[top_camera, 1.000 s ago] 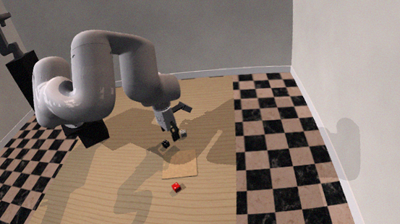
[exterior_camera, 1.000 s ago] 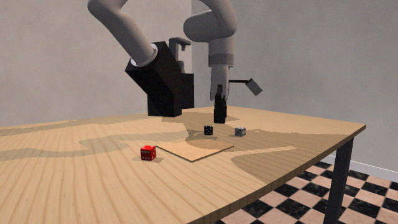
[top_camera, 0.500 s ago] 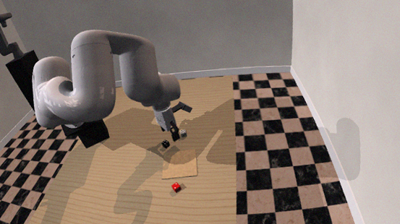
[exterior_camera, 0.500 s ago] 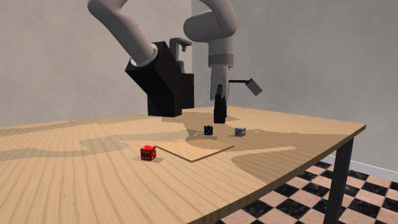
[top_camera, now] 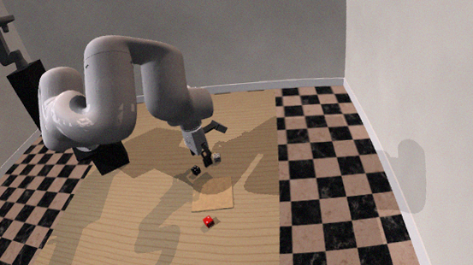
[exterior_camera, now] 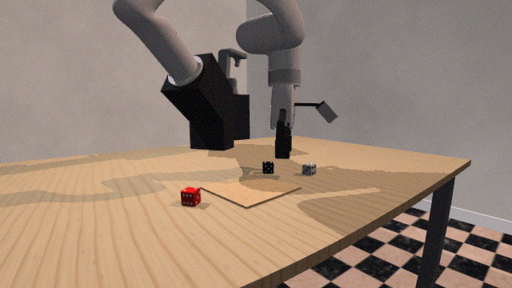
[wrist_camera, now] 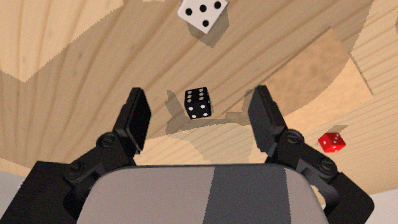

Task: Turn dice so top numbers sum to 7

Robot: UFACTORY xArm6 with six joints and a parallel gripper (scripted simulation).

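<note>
Right now the black die is 40 mm below my hand, 30 mm behind it and 20 mm to the right of it. Also, from my hand: white die 50 mm ahead, 40 mm below, 30 mm to the left; tan mat 140 mm to the right, 50 mm below, 30 mm ahead; red die 260 mm to the right, 40 mm below, 20 mm ahead.
</note>
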